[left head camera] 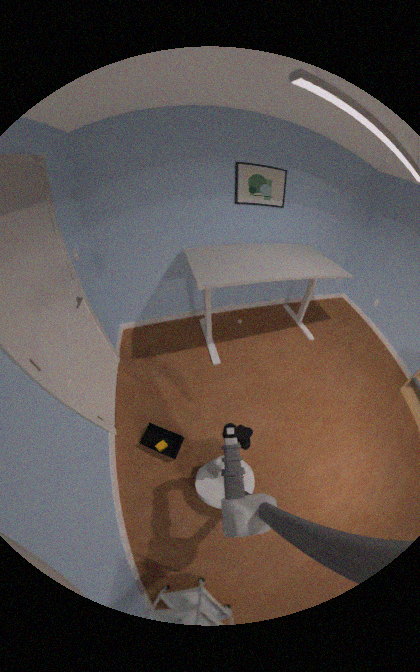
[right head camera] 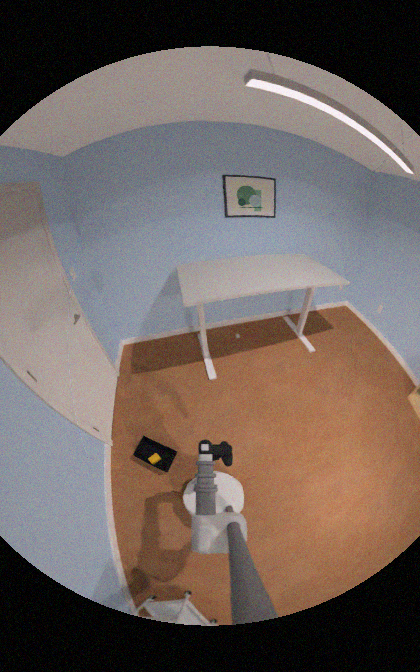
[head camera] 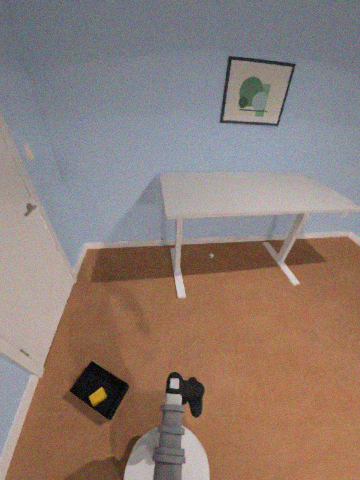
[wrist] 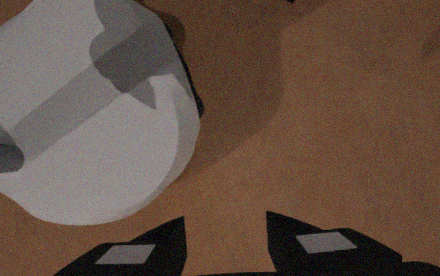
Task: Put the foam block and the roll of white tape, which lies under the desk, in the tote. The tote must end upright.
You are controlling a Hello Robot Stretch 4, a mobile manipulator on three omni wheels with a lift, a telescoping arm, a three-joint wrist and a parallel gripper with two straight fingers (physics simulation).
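Frame: origin at the robot's base, x up, y left, z back, level; metres.
Where they show: gripper, fingertip midpoint: (wrist: 226, 233).
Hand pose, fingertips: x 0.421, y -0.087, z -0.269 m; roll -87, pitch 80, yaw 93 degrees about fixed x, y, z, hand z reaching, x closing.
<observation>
Each offset is from my fingertips to the top centre of the thing. Level surfaces: height alone.
The yellow foam block {dx -0.401, dy +0.579, dz -0.034 m} (head camera: 98, 396) (left head camera: 161, 445) (right head camera: 154, 458) lies inside the black tote {dx -0.349, dy +0.572, dz -0.073 m} (head camera: 94, 372) (left head camera: 154, 433) (right head camera: 145, 445), which stands upright on the floor at the lower left of the head views. The roll of white tape {dx -0.425, dy -0.237, dz -1.472 m} (head camera: 211, 255) (left head camera: 239, 321) (right head camera: 237, 336) is a small white spot on the floor under the desk {dx +0.501 m} (head camera: 250, 192) (left head camera: 265, 265) (right head camera: 255, 277), between its legs. My gripper (wrist: 226, 233) is open and empty above bare floor in the wrist view. In the head views it is close in front of the base, right of the tote; its fingertips are hard to make out there.
The desk's left foot (head camera: 179, 280) (left head camera: 212, 345) (right head camera: 208, 362) reaches toward the room. A white door (head camera: 25, 280) stands left, near the tote. A white cart (left head camera: 187, 602) (right head camera: 172, 611) is behind the base. A wooden piece (left head camera: 412, 402) shows at the right edge. My round base (wrist: 90, 165) is beside the gripper.
</observation>
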